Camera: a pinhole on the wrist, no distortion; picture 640 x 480 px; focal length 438.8 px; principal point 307.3 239.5 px. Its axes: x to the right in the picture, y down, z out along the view. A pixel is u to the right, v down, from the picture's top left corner.
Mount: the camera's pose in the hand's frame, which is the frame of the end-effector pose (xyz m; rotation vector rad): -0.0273 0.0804 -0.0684 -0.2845 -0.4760 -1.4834
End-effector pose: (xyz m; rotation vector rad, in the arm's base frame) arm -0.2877 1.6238 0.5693 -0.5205 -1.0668 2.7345
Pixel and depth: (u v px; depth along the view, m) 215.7 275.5 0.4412
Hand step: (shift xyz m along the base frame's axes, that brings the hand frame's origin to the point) -0.0659 -0.4583 -0.0474
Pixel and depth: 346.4 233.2 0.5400
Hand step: -0.0700 -0.5057 0.1231
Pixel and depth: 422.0 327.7 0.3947
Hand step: -0.1314 -0.3394 0.1066
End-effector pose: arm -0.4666 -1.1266 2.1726 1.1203 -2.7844 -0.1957
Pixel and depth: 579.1 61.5 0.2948
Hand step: 0.0520 0.1776 -0.2642
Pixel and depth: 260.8 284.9 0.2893
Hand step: -0.1698 0.2119 -0.1319
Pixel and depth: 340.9 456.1 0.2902
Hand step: -0.2319 0.1091 -0.1667
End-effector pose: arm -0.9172 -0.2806 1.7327 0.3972 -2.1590 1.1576
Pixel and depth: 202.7 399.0 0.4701
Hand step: -0.4019 -0.0194 -0.3295
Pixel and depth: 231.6 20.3 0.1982
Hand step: -0.0227 0.0396 -0.2553
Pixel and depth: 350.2 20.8 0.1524
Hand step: -0.0054 0.0173 -0.1901
